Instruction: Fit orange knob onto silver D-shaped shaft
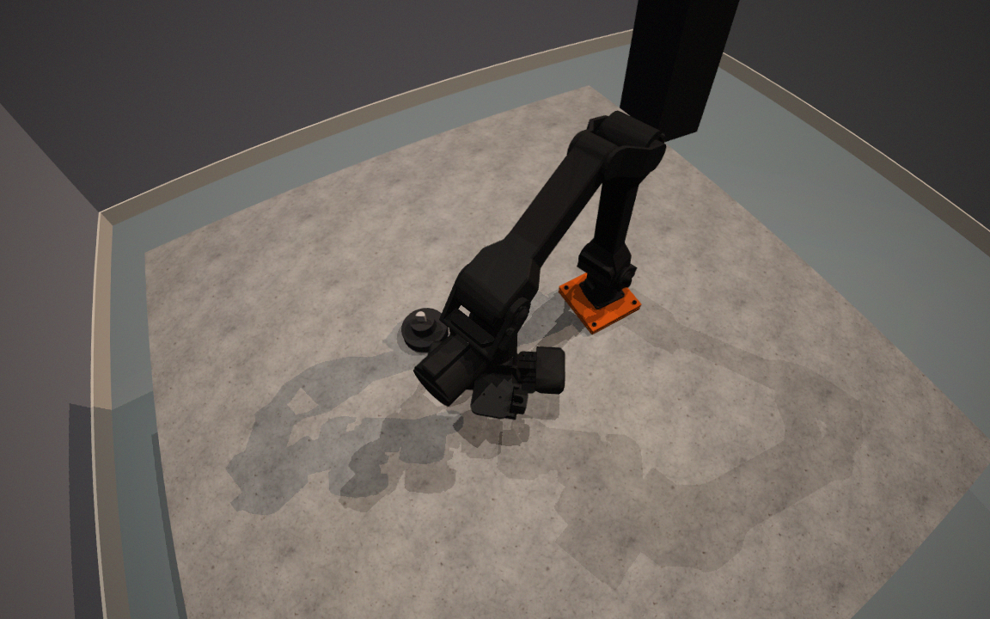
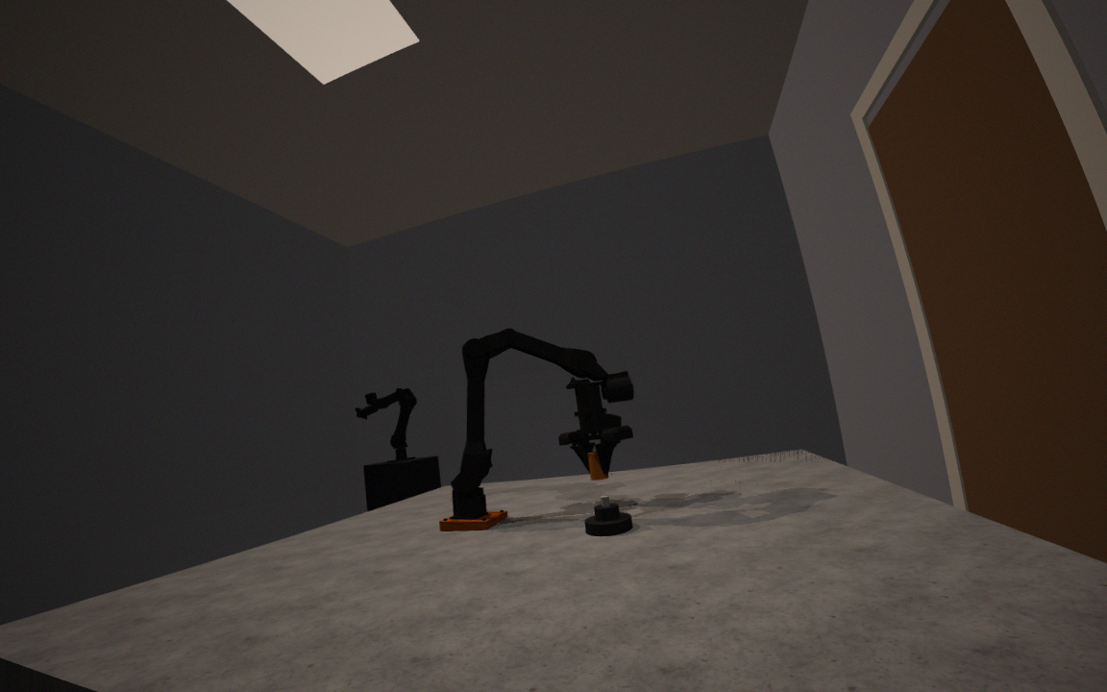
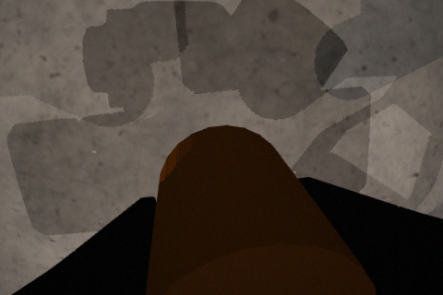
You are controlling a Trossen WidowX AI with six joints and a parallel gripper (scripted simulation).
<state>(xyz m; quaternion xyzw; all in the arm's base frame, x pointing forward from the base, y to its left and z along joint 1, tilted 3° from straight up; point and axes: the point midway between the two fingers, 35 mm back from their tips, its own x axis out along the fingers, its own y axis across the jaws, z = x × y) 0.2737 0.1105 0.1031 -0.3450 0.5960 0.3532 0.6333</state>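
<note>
Right now the round black pedestal is 50 mm ahead of my gripper tip, 200 mm to the right of it and 40 mm below it. Also, from my gripper tip: orange knob 30 mm above.
</note>
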